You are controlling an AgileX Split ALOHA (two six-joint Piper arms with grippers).
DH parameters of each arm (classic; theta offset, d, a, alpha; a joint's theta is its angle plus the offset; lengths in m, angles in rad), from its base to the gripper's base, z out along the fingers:
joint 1: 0 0.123 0 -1.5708
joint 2: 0.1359 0 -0.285 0
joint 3: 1.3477 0 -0.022 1.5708
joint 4: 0 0.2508 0 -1.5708
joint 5: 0 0 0.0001 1.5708
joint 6: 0 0.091 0 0
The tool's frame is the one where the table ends.
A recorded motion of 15 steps. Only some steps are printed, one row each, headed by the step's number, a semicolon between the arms.
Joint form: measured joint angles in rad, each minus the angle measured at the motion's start. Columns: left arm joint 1, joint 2, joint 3, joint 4, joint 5, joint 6; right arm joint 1, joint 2, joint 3, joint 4, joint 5, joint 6.
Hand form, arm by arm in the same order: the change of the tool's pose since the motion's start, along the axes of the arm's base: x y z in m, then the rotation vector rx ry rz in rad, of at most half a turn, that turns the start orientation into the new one. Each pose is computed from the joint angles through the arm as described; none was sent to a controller.
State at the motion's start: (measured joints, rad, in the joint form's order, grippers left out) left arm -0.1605 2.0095 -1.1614 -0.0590 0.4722 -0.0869; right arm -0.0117 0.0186 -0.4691 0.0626 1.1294 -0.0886
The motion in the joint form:
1: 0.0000 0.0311 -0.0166 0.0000 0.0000 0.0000; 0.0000 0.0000 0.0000 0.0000 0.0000 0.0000
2: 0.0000 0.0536 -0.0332 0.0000 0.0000 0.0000; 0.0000 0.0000 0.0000 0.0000 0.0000 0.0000
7: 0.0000 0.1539 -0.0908 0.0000 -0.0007 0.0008; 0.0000 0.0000 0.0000 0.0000 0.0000 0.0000
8: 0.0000 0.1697 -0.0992 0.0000 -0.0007 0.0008; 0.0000 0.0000 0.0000 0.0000 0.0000 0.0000
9: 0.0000 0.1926 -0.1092 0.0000 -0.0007 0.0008; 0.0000 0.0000 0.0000 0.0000 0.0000 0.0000
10: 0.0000 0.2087 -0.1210 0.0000 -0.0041 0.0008; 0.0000 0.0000 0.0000 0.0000 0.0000 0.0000
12: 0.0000 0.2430 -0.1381 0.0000 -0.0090 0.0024; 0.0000 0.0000 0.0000 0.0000 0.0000 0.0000
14: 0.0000 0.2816 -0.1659 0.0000 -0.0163 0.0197; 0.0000 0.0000 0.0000 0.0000 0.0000 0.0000
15: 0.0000 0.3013 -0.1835 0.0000 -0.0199 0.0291; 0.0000 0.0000 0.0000 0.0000 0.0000 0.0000
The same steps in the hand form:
1: 0.0038 -0.0006 -0.0082 0.0023 0.0143 0.0000; 0.0000 0.0000 0.0000 0.0000 0.0000 0.0000
2: 0.0075 -0.0012 -0.0132 0.0033 0.0201 0.0000; 0.0000 0.0000 0.0000 0.0000 0.0000 0.0000
7: 0.0189 -0.0031 -0.0404 0.0102 0.0615 -0.0007; 0.0000 0.0000 0.0000 0.0000 0.0000 0.0000
8: 0.0203 -0.0033 -0.0450 0.0114 0.0688 -0.0007; 0.0000 0.0000 0.0000 0.0000 0.0000 0.0000
9: 0.0217 -0.0035 -0.0521 0.0135 0.0816 -0.0007; 0.0000 0.0000 0.0000 0.0000 0.0000 0.0000
10: 0.0241 -0.0039 -0.0561 0.0138 0.0824 -0.0006; 0.0000 0.0000 0.0000 0.0000 0.0000 0.0000
12: 0.0268 -0.0043 -0.0665 0.0164 0.0944 -0.0019; 0.0000 0.0000 0.0000 0.0000 0.0000 0.0000
14: 0.0319 -0.0051 -0.0767 0.0220 0.0966 -0.0182; 0.0000 0.0000 0.0000 0.0000 0.0000 0.0000
15: 0.0352 -0.0056 -0.0813 0.0246 0.0944 -0.0271; 0.0000 0.0000 0.0000 0.0000 0.0000 0.0000

